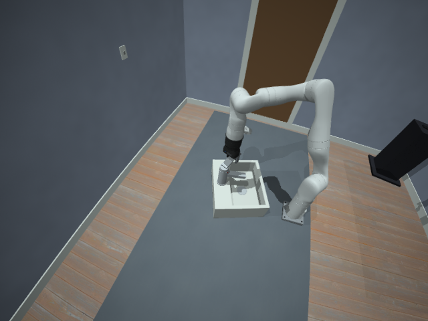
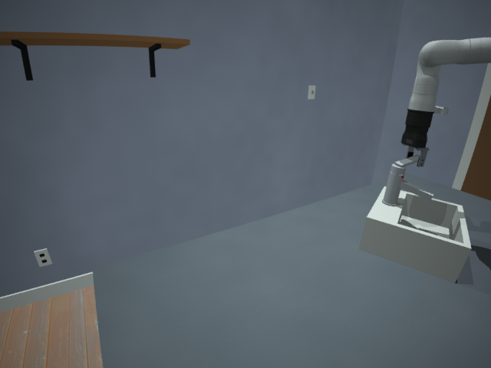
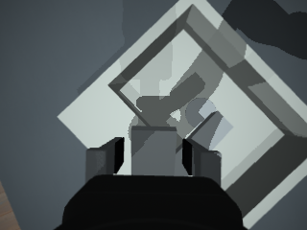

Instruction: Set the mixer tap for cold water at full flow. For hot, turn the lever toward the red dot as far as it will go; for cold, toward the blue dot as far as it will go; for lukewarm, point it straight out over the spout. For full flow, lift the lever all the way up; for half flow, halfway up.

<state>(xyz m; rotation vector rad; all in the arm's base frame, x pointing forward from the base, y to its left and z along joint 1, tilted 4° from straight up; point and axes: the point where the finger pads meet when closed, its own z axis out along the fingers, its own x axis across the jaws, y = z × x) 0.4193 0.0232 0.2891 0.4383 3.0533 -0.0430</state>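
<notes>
The flat lever is 20 mm to the left of my hand, 10 mm below it and 10 mm ahead of it. The rest, counted from my hand: white basin: 250 mm below, 90 mm behind; grey mixer tap: 60 mm below, 40 mm to the left.
</notes>
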